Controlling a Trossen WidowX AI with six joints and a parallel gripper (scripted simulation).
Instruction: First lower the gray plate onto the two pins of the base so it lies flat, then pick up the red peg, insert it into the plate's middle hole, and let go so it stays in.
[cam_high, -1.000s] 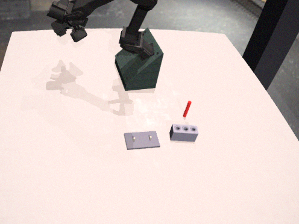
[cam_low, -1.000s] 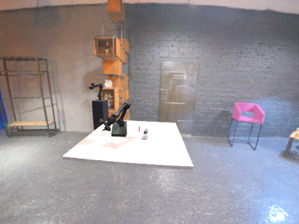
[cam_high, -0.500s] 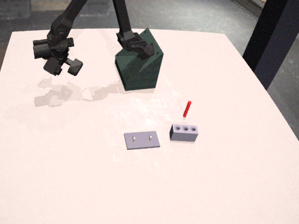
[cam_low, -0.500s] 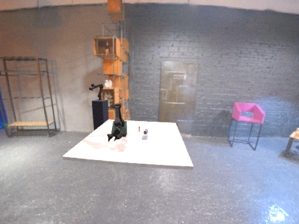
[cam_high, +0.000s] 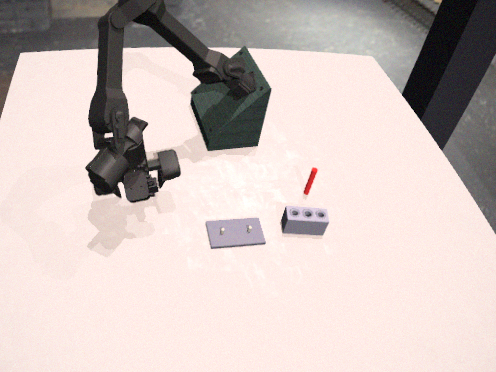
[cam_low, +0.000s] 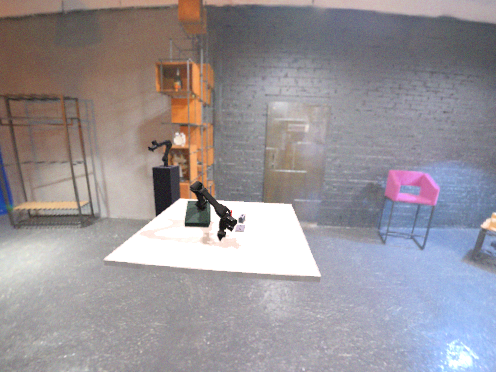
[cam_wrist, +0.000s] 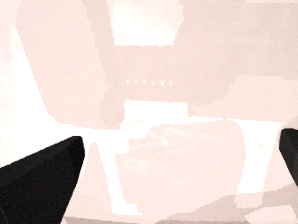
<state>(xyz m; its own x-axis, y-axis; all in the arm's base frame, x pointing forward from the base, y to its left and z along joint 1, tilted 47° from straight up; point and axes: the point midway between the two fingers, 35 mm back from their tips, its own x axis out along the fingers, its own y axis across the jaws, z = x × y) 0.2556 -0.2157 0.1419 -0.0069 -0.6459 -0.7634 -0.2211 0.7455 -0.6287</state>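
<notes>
Right now the gray plate is 360 mm to the left of my gripper tip, 90 mm ahead of it and 30 mm above it. Round my gripper tip: base: 210 mm to the left, 110 mm ahead; red peg: 400 mm to the left, 30 mm above, 10 mm behind.
</notes>
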